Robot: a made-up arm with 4 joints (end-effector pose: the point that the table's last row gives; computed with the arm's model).
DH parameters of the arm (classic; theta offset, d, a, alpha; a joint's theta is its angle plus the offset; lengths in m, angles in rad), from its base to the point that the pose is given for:
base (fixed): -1.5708 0.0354 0 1.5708
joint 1: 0 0.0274 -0.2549 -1.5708
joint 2: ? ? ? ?
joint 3: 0 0.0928 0.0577 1.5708
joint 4: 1.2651 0 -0.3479 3.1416
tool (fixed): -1.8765 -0.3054 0 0
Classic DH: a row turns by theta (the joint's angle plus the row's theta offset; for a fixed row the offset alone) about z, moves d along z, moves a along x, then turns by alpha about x.
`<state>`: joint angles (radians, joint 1 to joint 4).
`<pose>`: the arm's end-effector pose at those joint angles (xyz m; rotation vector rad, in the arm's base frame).
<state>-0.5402 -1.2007 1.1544 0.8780</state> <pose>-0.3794 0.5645 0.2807 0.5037 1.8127 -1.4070</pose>
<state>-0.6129 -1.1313 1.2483 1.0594</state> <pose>-0.3701 0.4941 0.3856 0.3425 2.0082 -1.3268</pose>
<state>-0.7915 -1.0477 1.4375 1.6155</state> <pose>-0.2420 0.3252 0.6040 -0.2783 2.3731 -1.1823</pose>
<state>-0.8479 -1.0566 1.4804 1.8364</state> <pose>-0.1656 0.2906 0.6590 -0.5512 2.4465 -1.1563</pose>
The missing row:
joint 2: -1.5708 -0.1815 0.0798 1.5708
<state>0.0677 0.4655 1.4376 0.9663</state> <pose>-0.3197 -0.0921 0.0885 -1.0116 1.0861 -0.4502</pose>
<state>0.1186 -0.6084 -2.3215 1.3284</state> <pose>0.2383 -0.0652 -0.1910 0.8440 -2.3925 -0.7564</pose>
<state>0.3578 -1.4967 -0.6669 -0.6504</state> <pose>-0.1137 -0.1354 -0.2143 -0.9372 -0.4782 -0.7604</pose>
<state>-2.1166 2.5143 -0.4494 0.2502</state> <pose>0.1072 0.1596 0.6843 1.4596 -2.4614 1.2355</pose>
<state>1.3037 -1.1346 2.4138 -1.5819</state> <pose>-0.0507 0.0759 -0.7536 1.0940 0.4341 -0.1206</pose>
